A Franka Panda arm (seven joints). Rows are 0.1 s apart.
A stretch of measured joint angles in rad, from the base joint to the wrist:
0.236, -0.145, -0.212, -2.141, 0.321, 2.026, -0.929
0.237, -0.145, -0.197, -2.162, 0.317, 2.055, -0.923
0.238, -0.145, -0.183, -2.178, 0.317, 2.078, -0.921
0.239, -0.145, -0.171, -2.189, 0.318, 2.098, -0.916
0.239, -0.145, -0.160, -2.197, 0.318, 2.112, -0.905
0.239, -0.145, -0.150, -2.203, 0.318, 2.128, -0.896
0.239, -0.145, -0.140, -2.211, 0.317, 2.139, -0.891
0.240, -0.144, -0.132, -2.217, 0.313, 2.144, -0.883
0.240, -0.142, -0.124, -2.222, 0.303, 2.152, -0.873
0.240, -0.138, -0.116, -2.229, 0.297, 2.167, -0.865
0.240, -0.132, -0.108, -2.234, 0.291, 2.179, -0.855
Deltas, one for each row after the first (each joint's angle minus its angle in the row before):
0.001, 0.000, 0.015, -0.021, -0.004, 0.029, 0.006
0.001, 0.000, 0.014, -0.016, 0.000, 0.023, 0.002
0.001, 0.000, 0.012, -0.011, 0.001, 0.020, 0.005
0.000, 0.000, 0.011, -0.008, 0.000, 0.014, 0.011
0.000, 0.000, 0.010, -0.006, 0.000, 0.016, 0.009
0.000, 0.000, 0.010, -0.008, -0.001, 0.011, 0.005
0.001, 0.001, 0.008, -0.006, -0.004, 0.005, 0.008
0.000, 0.002, 0.008, -0.005, -0.010, 0.008, 0.010
0.000, 0.004, 0.008, -0.007, -0.006, 0.015, 0.008
0.000, 0.006, 0.008, -0.005, -0.006, 0.012, 0.010

